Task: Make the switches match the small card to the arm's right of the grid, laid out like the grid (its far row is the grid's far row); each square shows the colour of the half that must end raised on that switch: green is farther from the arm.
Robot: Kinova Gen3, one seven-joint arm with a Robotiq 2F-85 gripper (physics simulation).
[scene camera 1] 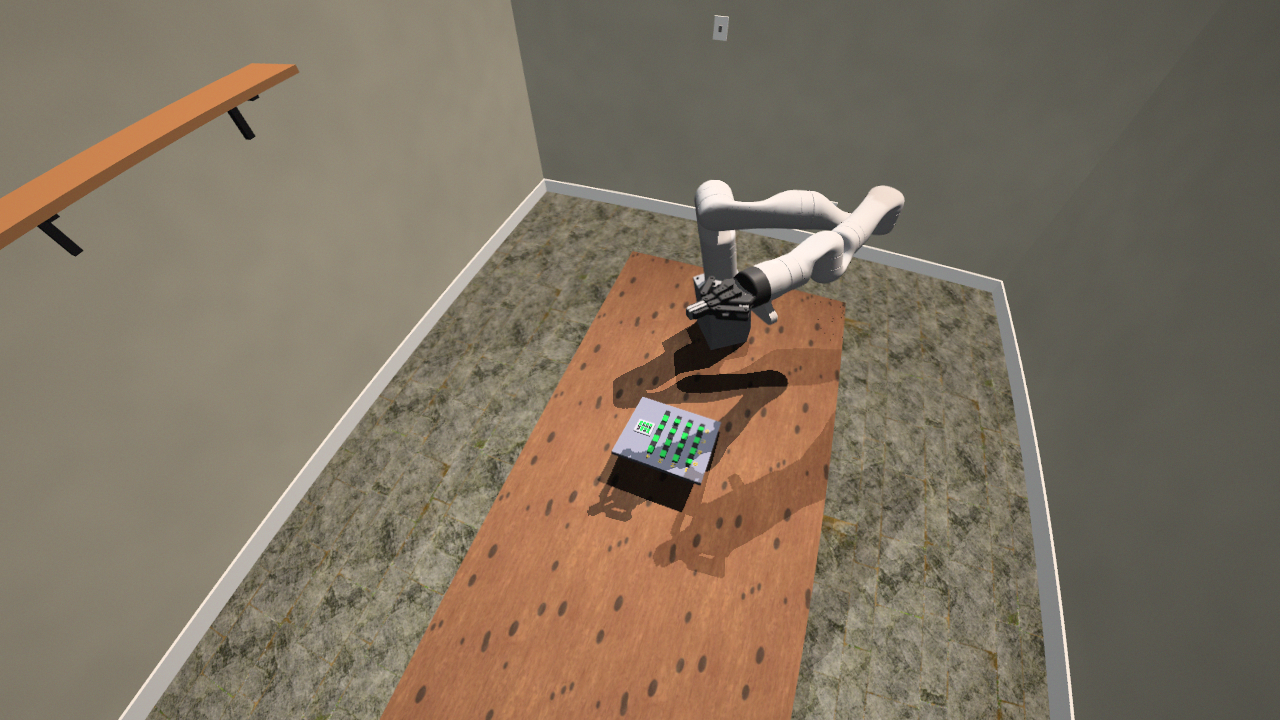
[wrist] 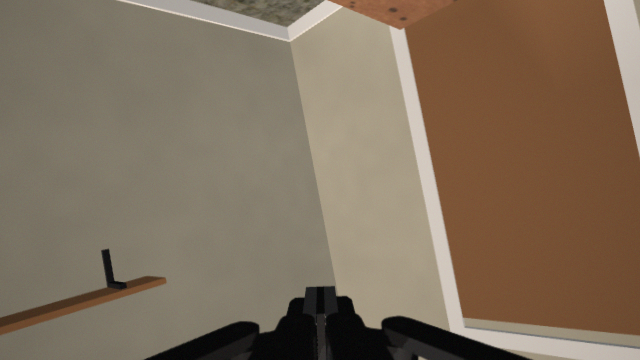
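Observation:
A grey panel box [scene camera 1: 631, 445] stands on the brown table, with a grid of small switches [scene camera 1: 677, 440] showing green and dark parts on its top. The small white card [scene camera 1: 644, 427] with green and dark squares lies on the panel, left of the grid in the scene view. The switches and the card's pattern are too small to read for certain, and shadow edges cross the panel. My gripper [scene camera 1: 691, 310] [wrist: 321, 306] is shut and empty, held up in front of the arm's base, well apart from the panel. The panel, switches and card do not show in the wrist view.
The brown spotted table [scene camera 1: 644, 635] runs under the panel and the arm's base. My white arm [scene camera 1: 796, 268] is folded to the right of its base. A wooden shelf [scene camera 1: 161, 129] [wrist: 75, 304] is on a wall. A brown door-like surface [wrist: 530, 175] shows at the right in the wrist view.

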